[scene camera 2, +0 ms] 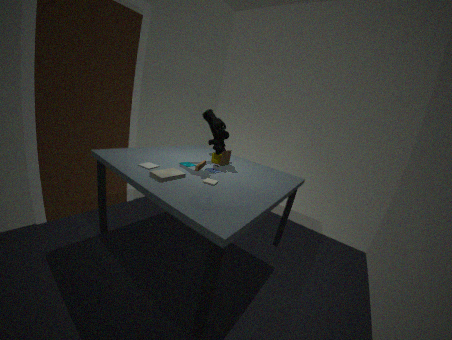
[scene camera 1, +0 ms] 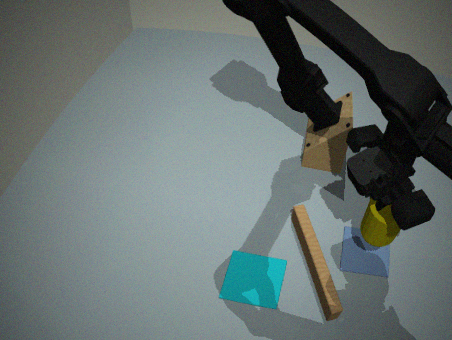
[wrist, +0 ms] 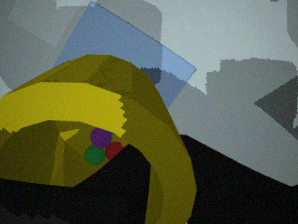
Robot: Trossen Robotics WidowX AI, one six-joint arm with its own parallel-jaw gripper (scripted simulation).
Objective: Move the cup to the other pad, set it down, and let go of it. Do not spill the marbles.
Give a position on a wooden bar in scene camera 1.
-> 324, 285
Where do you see a yellow cup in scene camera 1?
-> At 379, 228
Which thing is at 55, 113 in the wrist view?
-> A yellow cup.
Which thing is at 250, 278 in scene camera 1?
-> A cyan pad.
